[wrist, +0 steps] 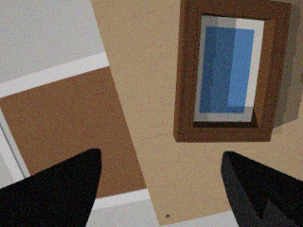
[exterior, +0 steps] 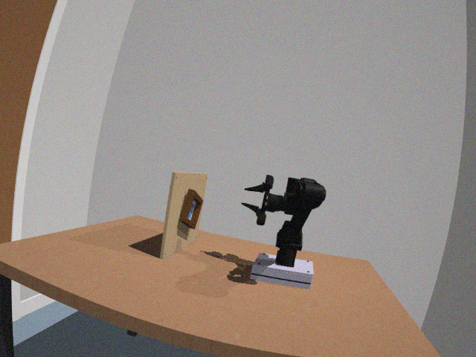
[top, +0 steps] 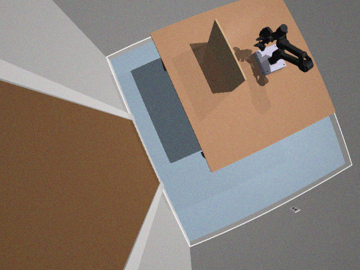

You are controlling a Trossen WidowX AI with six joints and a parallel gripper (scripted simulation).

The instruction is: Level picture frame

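My gripper tip is 20 cm short of the picture frame and 9 cm above it. Round my gripper tip: wall panel (21 cm ahead, 10 cm below, 1 cm to the right).
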